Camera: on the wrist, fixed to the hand. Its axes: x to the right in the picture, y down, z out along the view.
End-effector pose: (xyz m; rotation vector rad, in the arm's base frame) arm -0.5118 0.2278 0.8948 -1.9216 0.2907 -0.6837
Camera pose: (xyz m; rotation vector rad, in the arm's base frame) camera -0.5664 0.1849 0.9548 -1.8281 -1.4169 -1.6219
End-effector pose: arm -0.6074 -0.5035 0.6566 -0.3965 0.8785 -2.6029
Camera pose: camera -0.6449 -0.4292 0.6179 0.7682 -0.2573 1.8389
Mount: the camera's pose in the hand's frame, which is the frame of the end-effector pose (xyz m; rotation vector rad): -0.0035 -0.0401 -0.0825 0.0149 -0.0055 -1.6086
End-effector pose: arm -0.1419 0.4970 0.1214 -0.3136 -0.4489 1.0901
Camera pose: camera -0.0711 0.4744 0.0675 0.1153 -0.5124 -0.4772
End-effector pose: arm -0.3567 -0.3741 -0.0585 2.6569 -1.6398 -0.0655
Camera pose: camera -0.3187 -0.3535 0.0225 -3.0122 -0.7730 0.0618
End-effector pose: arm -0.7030 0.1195 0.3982 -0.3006 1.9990 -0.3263
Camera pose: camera -0.7732 0.0913 0.4503 -1.8487 1.3122 -1.2811
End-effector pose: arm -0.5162 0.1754 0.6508 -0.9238 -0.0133 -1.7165
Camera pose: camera -0.5956 0.1561 0.6090 0.7715 0.8489 2.6363
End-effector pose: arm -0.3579 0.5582 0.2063 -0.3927 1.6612 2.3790
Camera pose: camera -0.3338 0.4943 0.1450 -1.1235 0.6801 1.0872
